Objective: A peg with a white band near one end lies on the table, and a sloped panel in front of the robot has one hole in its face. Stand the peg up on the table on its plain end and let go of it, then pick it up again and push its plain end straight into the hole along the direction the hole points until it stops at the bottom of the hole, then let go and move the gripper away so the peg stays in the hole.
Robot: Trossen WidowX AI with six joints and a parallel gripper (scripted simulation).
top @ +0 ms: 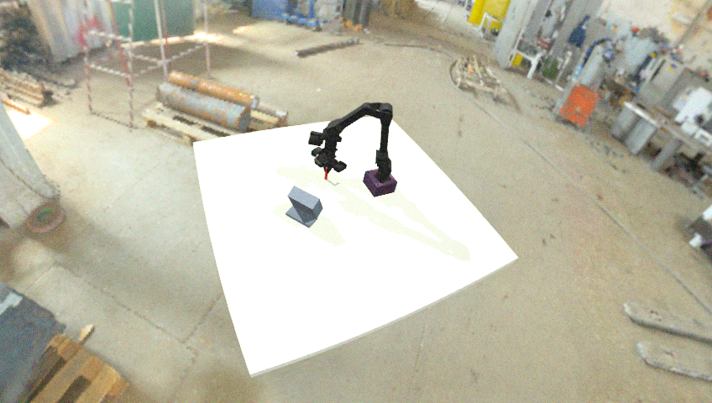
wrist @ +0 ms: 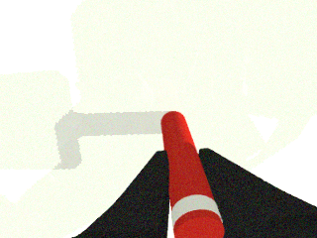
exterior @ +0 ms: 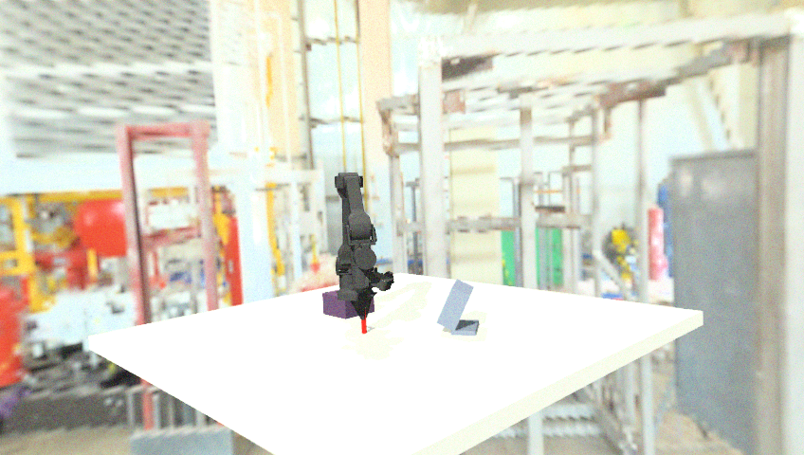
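My gripper tip is now 22 cm short of the grey sloped panel, 15 cm to the right of it and 3 cm below it. Also, from my gripper tip: red peg 2 cm above; grey foot plate 24 cm ahead, 16 cm to the left, 4 cm below.
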